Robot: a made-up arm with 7 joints.
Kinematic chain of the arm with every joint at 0, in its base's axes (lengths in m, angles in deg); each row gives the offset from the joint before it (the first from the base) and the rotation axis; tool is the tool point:
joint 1: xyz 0 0.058 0 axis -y
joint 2: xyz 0 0.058 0 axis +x
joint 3: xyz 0 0 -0.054 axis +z
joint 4: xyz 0 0 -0.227 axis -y
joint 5: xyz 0 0 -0.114 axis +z
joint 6: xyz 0 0 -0.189 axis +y
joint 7: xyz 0 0 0 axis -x
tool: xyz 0 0 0
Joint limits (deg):
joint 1: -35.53..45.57
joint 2: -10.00..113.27
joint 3: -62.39..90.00
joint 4: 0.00..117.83
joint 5: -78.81..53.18
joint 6: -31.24..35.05
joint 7: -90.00..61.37
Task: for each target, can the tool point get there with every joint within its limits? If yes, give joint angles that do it. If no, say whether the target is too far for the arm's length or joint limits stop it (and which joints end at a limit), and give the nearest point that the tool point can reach.
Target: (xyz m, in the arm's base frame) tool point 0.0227 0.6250 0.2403
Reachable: yes | joints 10.12 100.06 65.26 30.61 -35.65 -12.28 9.79
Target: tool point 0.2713 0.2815 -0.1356
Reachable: yes | joints -2.20 28.92 16.97 107.57 40.44 -3.46 -26.98
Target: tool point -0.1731 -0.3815 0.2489
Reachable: no: joint limits stop it (at a limit: joint 1, joint 2, joint 3, joint 4) | nearest point 0.1556 -0.1421 0.0213 | short by 0.466 m
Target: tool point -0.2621 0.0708 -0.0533
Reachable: no: joint limits stop it (at a limit: joint 1, joint 2, joint 3, joint 4) | nearest point -0.2152 0.1383 0.2109 | short by 0.277 m
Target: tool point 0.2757 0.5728 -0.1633
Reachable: yes | joints 30.58 66.33 -25.57 34.37 -2.08 11.59 -15.00
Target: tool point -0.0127 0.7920 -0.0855
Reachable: no: too far | nearest point -0.0109 0.6953 -0.0733 | short by 0.098 m
